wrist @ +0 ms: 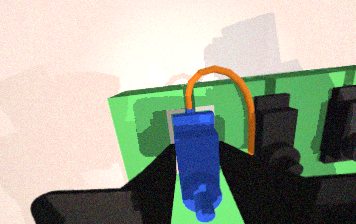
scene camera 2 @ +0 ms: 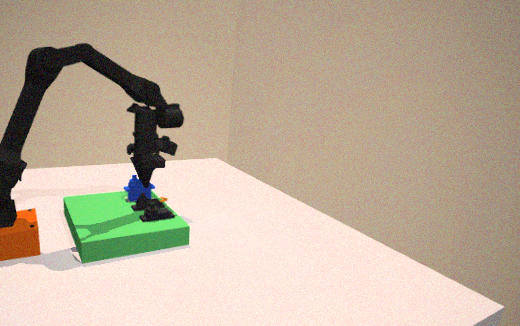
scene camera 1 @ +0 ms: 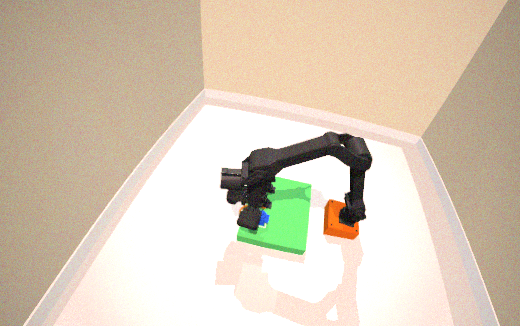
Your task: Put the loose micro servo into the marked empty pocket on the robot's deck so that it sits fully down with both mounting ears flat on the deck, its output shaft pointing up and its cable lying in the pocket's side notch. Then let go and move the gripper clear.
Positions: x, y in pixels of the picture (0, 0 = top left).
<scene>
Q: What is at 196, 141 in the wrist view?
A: A blue micro servo.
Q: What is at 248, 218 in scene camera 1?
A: The gripper.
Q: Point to a green robot deck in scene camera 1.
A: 287, 230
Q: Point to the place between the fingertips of the gripper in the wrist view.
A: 196, 148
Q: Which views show the gripper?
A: The wrist view, scene camera 2 and scene camera 1: all of them.
</scene>
